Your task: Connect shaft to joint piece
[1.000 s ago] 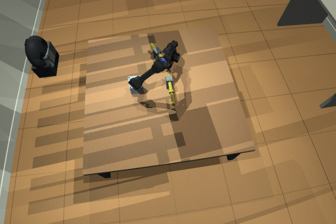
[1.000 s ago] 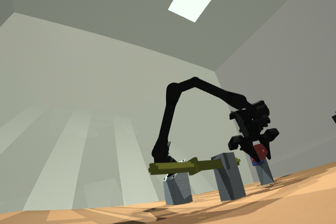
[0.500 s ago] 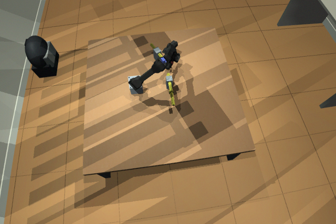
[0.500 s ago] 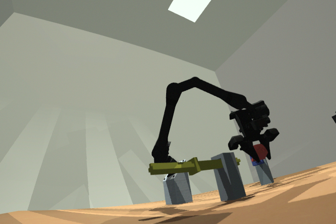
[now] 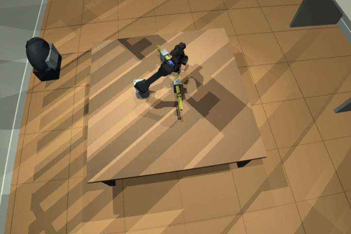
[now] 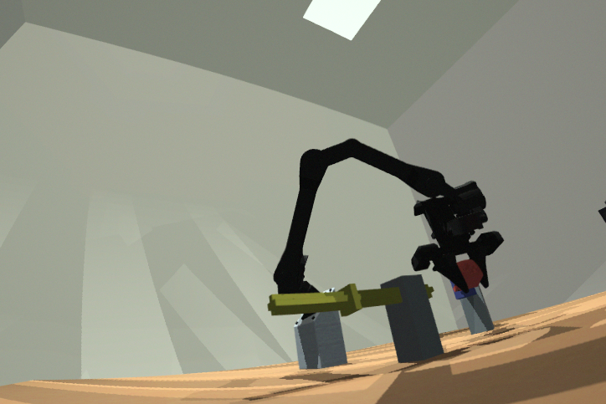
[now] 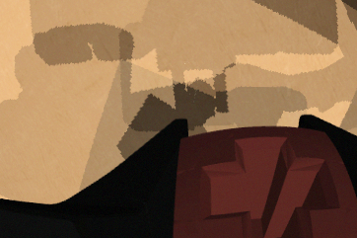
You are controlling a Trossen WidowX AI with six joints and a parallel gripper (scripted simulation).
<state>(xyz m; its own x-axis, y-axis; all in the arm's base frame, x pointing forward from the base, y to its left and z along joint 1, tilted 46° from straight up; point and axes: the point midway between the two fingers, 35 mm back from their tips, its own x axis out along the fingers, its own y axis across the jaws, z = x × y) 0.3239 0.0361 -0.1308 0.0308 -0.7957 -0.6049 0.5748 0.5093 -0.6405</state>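
Now: gripper tip 30 mm below the red joint piece, 20 mm past it and 10 mm to the right of it.
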